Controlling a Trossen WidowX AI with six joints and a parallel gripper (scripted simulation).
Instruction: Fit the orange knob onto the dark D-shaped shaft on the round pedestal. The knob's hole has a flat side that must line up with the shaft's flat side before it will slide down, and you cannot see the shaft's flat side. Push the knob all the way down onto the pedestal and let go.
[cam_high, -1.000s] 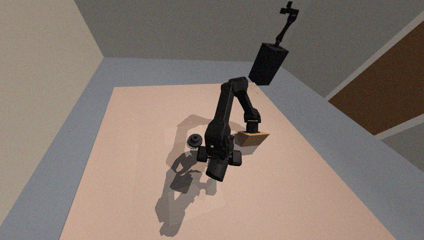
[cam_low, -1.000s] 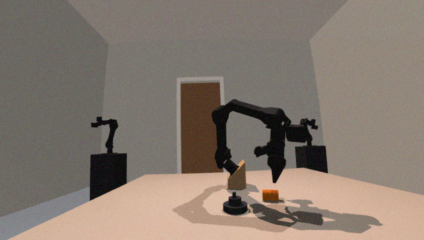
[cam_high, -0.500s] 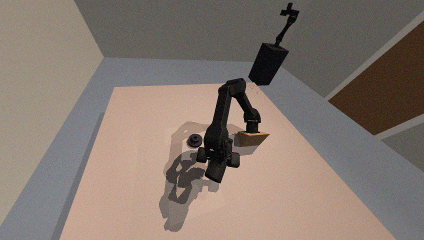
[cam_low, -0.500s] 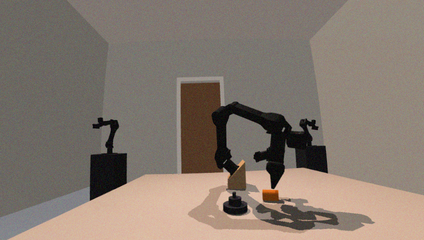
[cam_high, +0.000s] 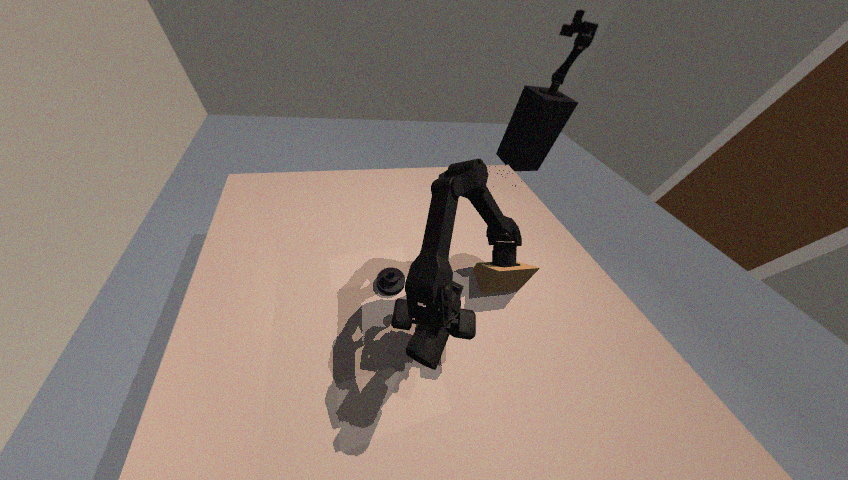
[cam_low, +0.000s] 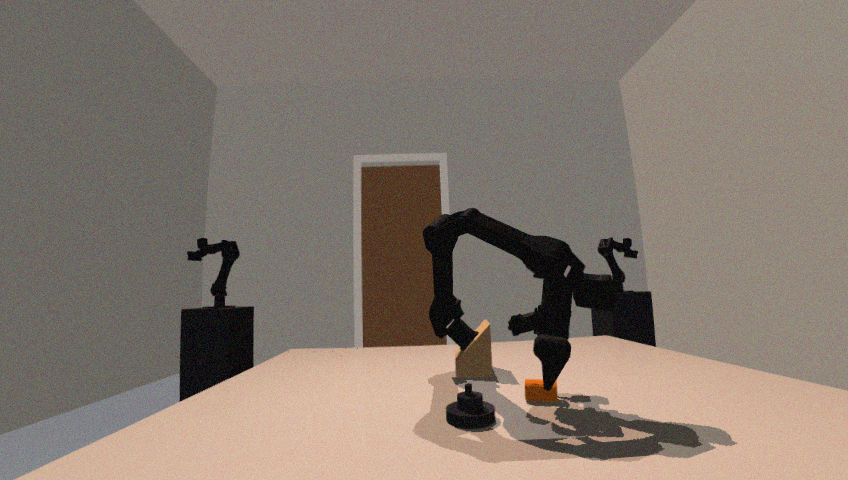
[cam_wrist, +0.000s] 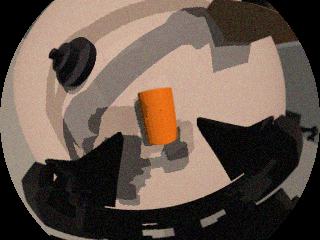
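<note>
The orange knob is 1 cm to the right of my gripper tip, 1 cm below it and 1 cm behind it. Round my gripper tip: pedestal: 16 cm to the right, 7 cm ahead.
</note>
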